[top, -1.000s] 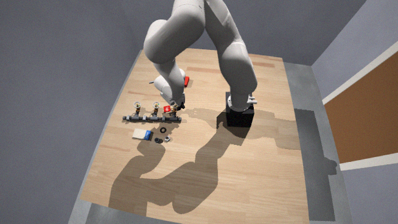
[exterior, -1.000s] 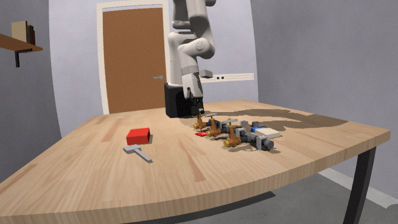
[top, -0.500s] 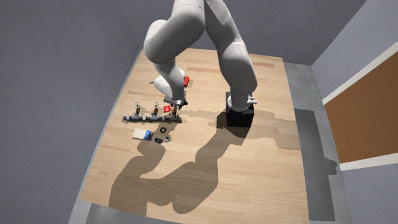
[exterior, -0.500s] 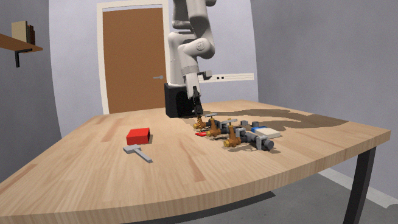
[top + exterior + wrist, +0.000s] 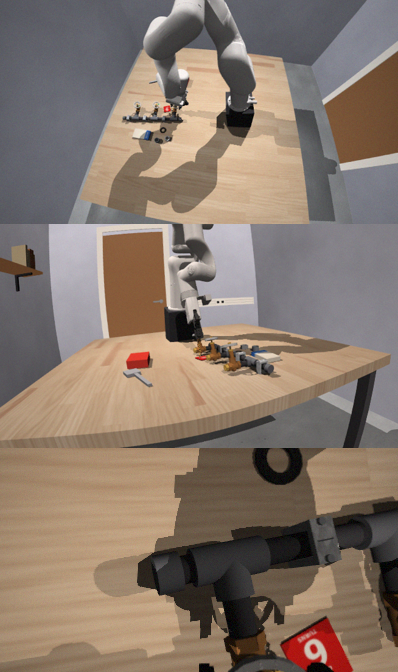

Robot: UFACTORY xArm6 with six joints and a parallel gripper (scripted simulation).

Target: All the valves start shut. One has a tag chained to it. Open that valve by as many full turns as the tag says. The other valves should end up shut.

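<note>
My gripper is now 8 cm short of the red tag, 8 cm above it and 1 cm to the left of it. Also, from my hand: grey hammer-like tool (24 cm to the right, 21 cm ahead, 8 cm below); then grey box (21 cm to the left, 19 cm ahead, 7 cm below); then red box (25 cm to the right, 7 cm below, 5 cm ahead).
</note>
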